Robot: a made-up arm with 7 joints.
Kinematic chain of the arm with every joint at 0, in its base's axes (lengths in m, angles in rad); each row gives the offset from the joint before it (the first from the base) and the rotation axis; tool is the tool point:
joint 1: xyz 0 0 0.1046 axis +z
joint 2: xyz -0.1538 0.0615 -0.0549 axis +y
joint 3: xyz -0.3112 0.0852 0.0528 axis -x
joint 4: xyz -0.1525 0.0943 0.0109 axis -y
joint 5: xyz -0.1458 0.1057 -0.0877 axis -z
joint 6: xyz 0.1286 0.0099 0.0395 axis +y
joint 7: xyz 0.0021 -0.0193 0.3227 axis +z
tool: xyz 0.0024 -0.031 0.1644
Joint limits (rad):
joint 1: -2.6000..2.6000
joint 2: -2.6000..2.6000
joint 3: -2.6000..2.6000
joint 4: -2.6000..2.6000
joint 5: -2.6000..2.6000
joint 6: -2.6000..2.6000
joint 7: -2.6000..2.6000
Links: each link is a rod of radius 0.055 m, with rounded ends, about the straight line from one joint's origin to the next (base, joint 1, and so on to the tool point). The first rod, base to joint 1, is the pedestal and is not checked.
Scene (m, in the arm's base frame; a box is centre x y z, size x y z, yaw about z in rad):
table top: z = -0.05
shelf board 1: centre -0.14 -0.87 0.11 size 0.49 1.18 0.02 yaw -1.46
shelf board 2: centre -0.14 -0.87 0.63 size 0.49 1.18 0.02 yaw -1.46
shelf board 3: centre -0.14 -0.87 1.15 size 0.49 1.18 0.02 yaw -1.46
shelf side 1: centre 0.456 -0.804 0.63 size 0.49 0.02 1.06 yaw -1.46
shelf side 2: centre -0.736 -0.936 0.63 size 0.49 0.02 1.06 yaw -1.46
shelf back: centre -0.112 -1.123 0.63 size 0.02 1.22 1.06 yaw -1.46
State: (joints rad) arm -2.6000 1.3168 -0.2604 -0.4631 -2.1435 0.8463 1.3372
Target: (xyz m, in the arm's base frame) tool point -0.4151 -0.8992 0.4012
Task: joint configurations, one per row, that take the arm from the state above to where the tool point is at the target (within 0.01 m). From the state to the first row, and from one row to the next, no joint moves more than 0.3 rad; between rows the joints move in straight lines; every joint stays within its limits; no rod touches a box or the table.
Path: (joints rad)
1: -2.5404 1.1770 -0.3608 -0.5119 -2.1503 0.6559 1.3364
2: -2.4808 1.0371 -0.4611 -0.5607 -2.1572 0.4656 1.3355
3: -2.5205 1.2429 -0.5469 -0.6318 -2.1784 0.4201 1.3363
4: -2.5603 1.4488 -0.6326 -0.7030 -2.1996 0.3746 1.3372
5: -2.6000 1.6546 -0.7184 -0.7741 -2.2209 0.3291 1.3380
6: -2.6000 1.7824 -0.6238 -0.6999 -2.2174 0.5424 1.3392
7: -2.6000 1.9103 -0.5293 -0.6257 -2.2140 0.7557 1.3403
8: -2.6000 2.0381 -0.4347 -0.5515 -2.2105 0.9690 1.3414

